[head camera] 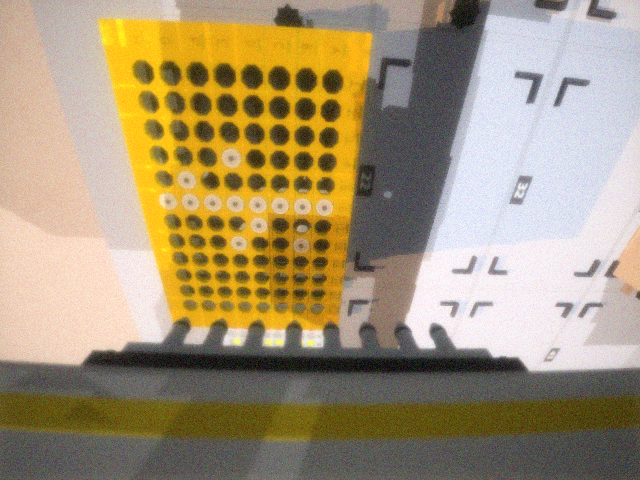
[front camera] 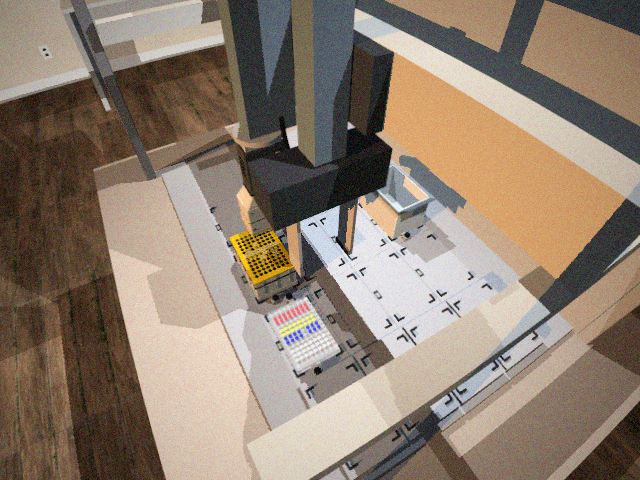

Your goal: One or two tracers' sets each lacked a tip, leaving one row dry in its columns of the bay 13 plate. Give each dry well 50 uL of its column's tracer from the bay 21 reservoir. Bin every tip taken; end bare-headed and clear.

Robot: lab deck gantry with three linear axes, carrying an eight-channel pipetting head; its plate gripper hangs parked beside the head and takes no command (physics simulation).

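Observation:
The plate gripper [front camera: 324, 266] hangs from a black block, its two fingers apart with no object between them. The pipetting head [head camera: 330, 330] shows eight dark nozzles without tips near the yellow tip rack's lower edge in the head view. The tip rack [front camera: 273, 275] [head camera: 232, 43] holds one full line of eight pale tips and several scattered single ones; many holes are dark. The bay 13 plate [front camera: 316, 353] [head camera: 319, 336] has red, yellow and blue columns; the blue wells show a gap. The bay 21 reservoir cannot be made out in either view.
An open grey-rimmed bin [front camera: 405, 191] stands at the back right of the deck. A tan upright piece [front camera: 247, 206] partly shows behind the black block, beyond the rack. A pale beam [front camera: 382, 377] crosses the front of the deck.

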